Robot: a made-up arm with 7 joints. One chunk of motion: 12 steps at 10 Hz.
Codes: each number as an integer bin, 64 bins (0 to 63) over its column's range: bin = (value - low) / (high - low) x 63, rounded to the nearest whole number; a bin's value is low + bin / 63 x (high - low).
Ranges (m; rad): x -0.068..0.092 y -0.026..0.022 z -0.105..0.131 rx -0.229..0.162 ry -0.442..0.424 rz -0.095..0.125
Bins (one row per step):
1: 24 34 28 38 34 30
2: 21 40 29 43 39 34
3: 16 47 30 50 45 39
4: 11 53 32 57 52 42
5: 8 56 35 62 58 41
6: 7 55 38 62 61 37
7: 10 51 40 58 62 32
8: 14 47 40 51 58 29
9: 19 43 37 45 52 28
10: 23 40 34 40 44 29
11: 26 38 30 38 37 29
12: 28 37 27 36 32 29
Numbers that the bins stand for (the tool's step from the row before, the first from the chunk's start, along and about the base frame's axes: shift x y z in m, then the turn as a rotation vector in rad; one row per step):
1: -0.00705 -0.00010 -0.00011 0.00684 0.02537 0.00976
2: -0.01467 0.00448 0.00363 0.03787 0.09410 0.02373
3: -0.02737 0.00981 0.00738 0.08132 0.17657 0.04119
4: -0.04006 0.01438 0.01487 0.12476 0.27279 0.05167
5: -0.04768 0.01667 0.02611 0.15579 0.35527 0.04817
6: -0.05022 0.01590 0.03735 0.15579 0.39651 0.03421
7: -0.04260 0.01286 0.04484 0.13097 0.41025 0.01675
8: -0.03244 0.00981 0.04484 0.08752 0.35527 0.00627
9: -0.01975 0.00676 0.03360 0.05029 0.27279 0.00278
10: -0.00959 0.00448 0.02237 0.01925 0.16283 0.00627
11: -0.00197 0.00295 0.00738 0.00684 0.06660 0.00627
12: 0.00311 0.00219 -0.00386 -0.00557 -0.00213 0.00627

